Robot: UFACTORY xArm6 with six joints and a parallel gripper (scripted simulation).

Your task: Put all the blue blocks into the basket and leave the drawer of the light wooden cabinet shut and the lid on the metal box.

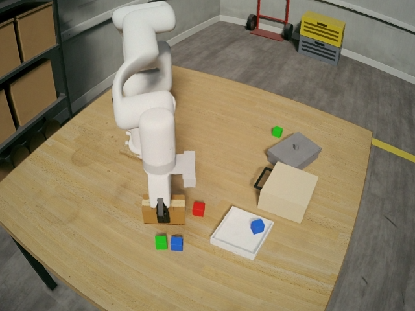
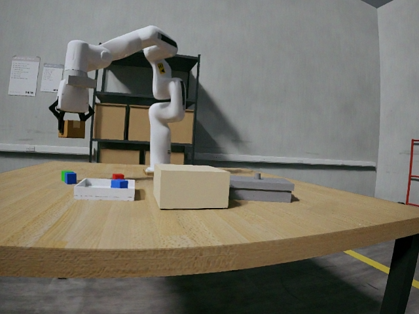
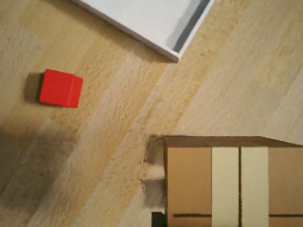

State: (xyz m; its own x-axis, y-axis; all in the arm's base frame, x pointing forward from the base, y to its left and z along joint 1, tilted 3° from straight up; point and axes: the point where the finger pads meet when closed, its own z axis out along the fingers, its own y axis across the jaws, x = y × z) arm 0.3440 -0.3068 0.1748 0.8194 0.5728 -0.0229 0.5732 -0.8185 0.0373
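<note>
My gripper is now 16 cm short of the white basket, 16 cm to the right of it and 16 cm above it. From my hand the other things lie so: red block 16 cm to the left, 16 cm below; light wooden cabinet 21 cm ahead, 36 cm to the left, 14 cm below; cardboard box right at my hand.
</note>
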